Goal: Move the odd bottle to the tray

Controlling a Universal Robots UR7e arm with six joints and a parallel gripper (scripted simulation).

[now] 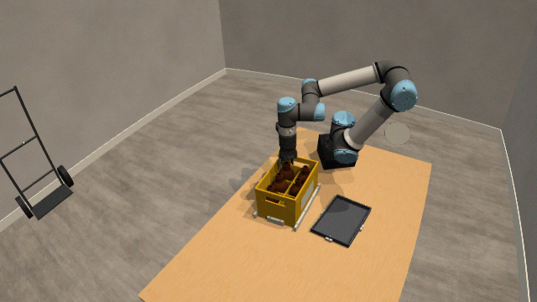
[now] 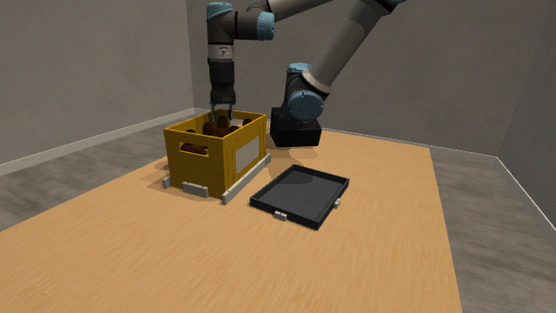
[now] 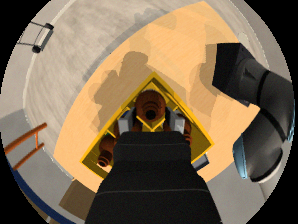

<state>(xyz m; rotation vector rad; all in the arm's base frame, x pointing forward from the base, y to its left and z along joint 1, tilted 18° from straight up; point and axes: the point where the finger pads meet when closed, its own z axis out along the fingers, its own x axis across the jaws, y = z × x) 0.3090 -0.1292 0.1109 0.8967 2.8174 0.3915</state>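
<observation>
Right now the yellow crate is 70 mm ahead of my hand, 60 mm to the left of it and 80 mm below it. Round my hand: dark tray: 40 mm ahead, 340 mm to the left, 150 mm below; bottle: 70 mm ahead, 110 mm to the left, 80 mm below.
</observation>
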